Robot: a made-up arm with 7 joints.
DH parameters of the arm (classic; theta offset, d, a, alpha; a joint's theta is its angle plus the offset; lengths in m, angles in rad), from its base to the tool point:
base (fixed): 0 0.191 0 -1.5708
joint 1: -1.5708 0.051 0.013 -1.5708
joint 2: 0 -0.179 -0.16 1.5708
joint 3: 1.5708 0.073 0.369 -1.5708
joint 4: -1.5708 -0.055 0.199 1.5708
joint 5: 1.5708 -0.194 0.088 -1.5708
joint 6: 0 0.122 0.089 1.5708
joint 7: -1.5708 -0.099 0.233 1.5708
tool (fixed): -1.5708 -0.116 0 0
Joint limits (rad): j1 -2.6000..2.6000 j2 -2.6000..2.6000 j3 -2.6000..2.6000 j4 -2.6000..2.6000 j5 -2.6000..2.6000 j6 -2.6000..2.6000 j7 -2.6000..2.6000
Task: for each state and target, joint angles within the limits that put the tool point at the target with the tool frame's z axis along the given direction. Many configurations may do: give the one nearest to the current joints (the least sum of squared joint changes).
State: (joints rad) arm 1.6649 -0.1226 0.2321 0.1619 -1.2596 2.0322 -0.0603
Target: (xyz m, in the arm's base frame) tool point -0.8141 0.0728 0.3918 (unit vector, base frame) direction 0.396 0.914 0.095
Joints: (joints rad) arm 2.0337 0.0221 1.3489 0.5771 -0.8606 2.1949 0.2385
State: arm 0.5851 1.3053 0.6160 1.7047 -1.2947 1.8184 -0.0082
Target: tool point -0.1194 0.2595 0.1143 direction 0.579 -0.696 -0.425
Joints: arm 0.6632 1.7054 0.1020 2.2944 -1.7992 2.4070 0.7004
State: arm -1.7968 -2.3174 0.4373 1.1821 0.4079 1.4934 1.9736
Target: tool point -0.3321 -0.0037 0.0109 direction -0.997 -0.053 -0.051
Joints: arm -2.1189 -2.0889 0.6255 1.5531 0.0365 1.4549 2.4235
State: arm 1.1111 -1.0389 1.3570 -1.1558 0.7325 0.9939 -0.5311
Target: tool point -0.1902 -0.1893 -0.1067 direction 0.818 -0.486 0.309
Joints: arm 0.3453 -1.4390 1.2293 -1.2380 0.3839 1.1779 -1.1302
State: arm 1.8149 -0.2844 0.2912 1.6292 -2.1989 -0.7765 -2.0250
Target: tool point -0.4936 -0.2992 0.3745 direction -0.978 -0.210 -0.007
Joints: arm 2.1939 0.0103 0.6348 2.0156 -2.2299 -0.3493 -2.2086
